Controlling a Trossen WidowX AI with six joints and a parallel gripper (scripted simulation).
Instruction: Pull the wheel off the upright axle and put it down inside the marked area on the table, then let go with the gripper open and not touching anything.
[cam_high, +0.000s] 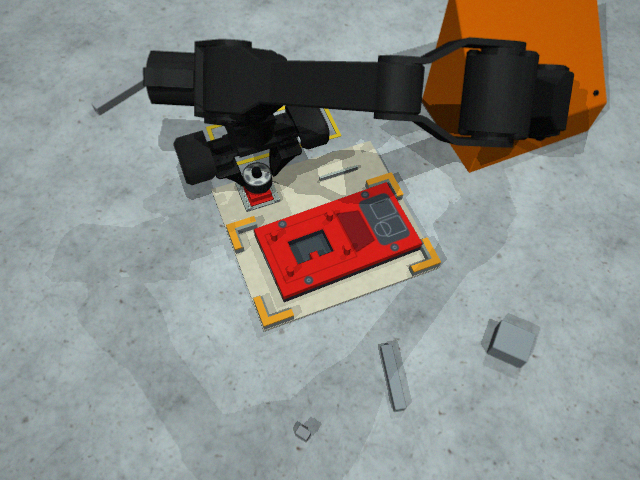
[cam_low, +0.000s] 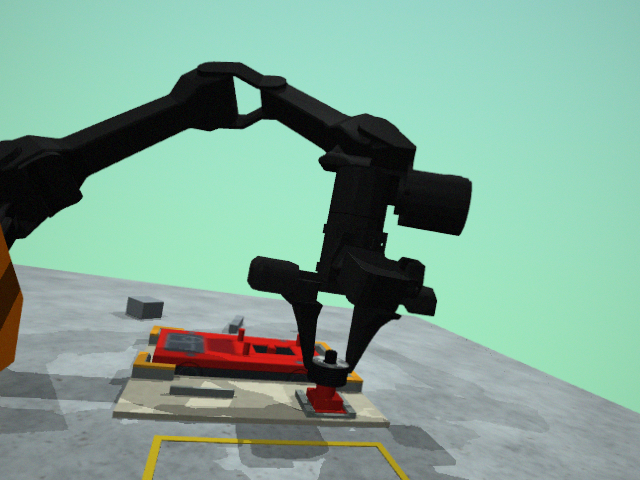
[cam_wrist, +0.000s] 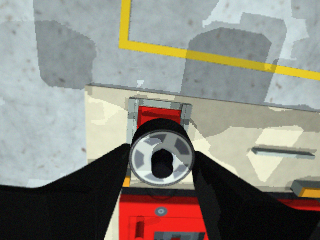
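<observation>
My gripper tip is 1 cm above the black axle. The rest, counted from my gripper tip: wheel (right at my gripper tip); small cube (33 cm to the left, 7 cm ahead, 3 cm below).
</observation>
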